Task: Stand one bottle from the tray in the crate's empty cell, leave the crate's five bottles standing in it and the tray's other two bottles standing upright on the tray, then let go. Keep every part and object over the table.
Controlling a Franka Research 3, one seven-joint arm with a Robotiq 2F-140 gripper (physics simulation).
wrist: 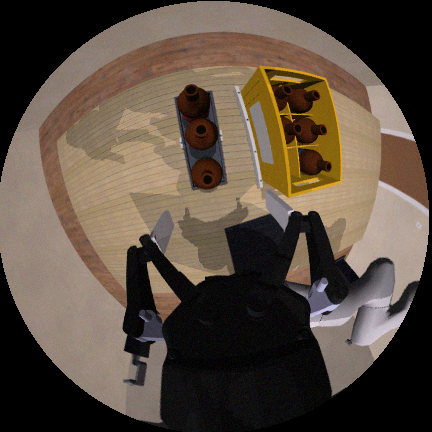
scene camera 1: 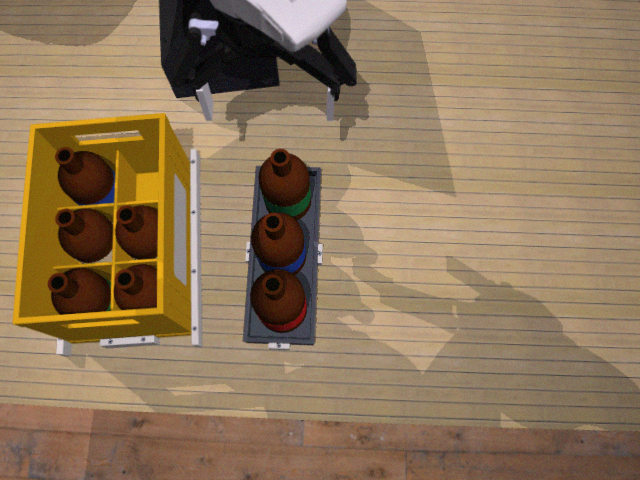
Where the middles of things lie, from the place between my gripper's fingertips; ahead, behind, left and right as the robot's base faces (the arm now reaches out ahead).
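Red-banded bottle (scene camera 1: 277,296), measured from my hand: 200 mm ahead, 10 mm to the left, 150 mm below. White rail (scene camera 1: 195,202), measured from my hand: 110 mm ahead, 130 mm to the right, 220 mm below.
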